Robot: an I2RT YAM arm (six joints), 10 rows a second.
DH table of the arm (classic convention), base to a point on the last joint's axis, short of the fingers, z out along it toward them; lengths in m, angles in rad. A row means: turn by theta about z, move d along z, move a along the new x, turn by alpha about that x. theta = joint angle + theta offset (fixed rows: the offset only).
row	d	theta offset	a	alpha
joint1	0.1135	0	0.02	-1.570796
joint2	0	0	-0.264	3.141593
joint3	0	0.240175	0.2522	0
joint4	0	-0.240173	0.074	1.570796
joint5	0	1.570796	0	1.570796
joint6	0.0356	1.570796	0	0
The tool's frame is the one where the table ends.
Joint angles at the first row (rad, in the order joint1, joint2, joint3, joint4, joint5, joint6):
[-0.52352 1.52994 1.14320 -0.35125 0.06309 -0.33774]
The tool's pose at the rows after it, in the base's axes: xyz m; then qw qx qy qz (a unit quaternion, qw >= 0):
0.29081, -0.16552, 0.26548, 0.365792, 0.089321, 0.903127, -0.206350
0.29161, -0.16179, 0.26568, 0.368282, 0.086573, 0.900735, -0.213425
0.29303, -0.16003, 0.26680, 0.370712, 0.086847, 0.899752, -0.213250
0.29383, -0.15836, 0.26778, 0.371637, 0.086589, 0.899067, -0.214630
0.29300, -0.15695, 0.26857, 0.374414, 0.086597, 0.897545, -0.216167
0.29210, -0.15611, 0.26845, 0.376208, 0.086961, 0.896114, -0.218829
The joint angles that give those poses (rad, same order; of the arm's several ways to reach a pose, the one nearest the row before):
[-0.50909 1.50398 1.10314 -0.30574 0.07854 -0.34817]
[-0.49630 1.49720 1.09372 -0.29178 0.09599 -0.34962]
[-0.48926 1.49715 1.09672 -0.29063 0.09962 -0.34372]
[-0.48305 1.49565 1.09827 -0.29088 0.10584 -0.34105]
[-0.48015 1.48835 1.09239 -0.28546 0.10873 -0.33963]
[-0.47865 1.48261 1.08457 -0.27733 0.11342 -0.33969]

